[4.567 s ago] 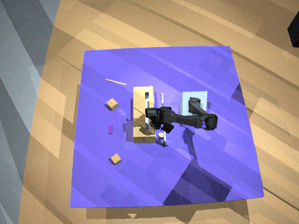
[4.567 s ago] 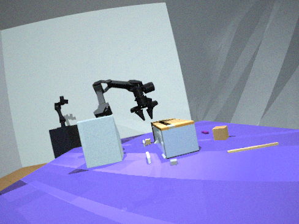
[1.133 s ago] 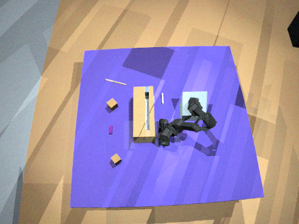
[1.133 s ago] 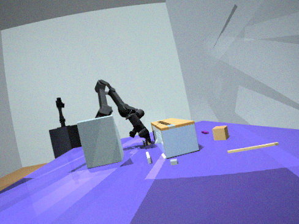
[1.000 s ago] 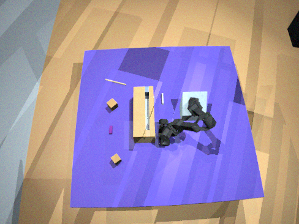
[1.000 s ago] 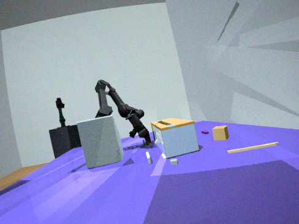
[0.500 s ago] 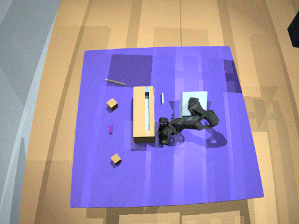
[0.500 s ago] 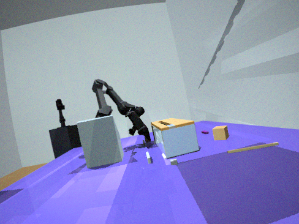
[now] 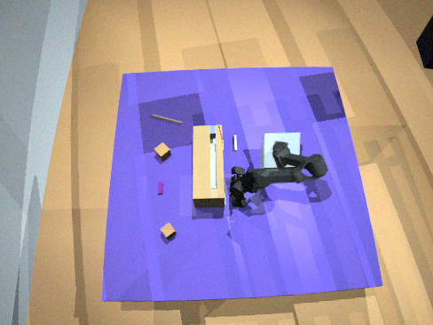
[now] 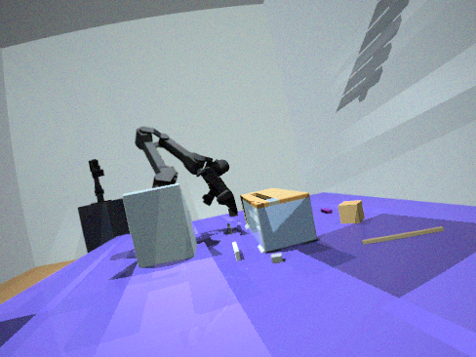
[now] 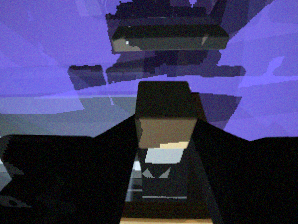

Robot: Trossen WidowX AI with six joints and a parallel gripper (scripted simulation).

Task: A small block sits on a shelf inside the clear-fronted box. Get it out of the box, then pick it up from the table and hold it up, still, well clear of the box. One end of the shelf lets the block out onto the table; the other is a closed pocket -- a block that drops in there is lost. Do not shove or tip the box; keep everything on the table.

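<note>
Now: gripper tip 10 mm past the tan block and 10 mm below it. Round my gripper tip: thin wooden stick 380 mm ahead, 420 mm to the right, 60 mm below; then box 80 mm ahead, 130 mm to the right.
</note>
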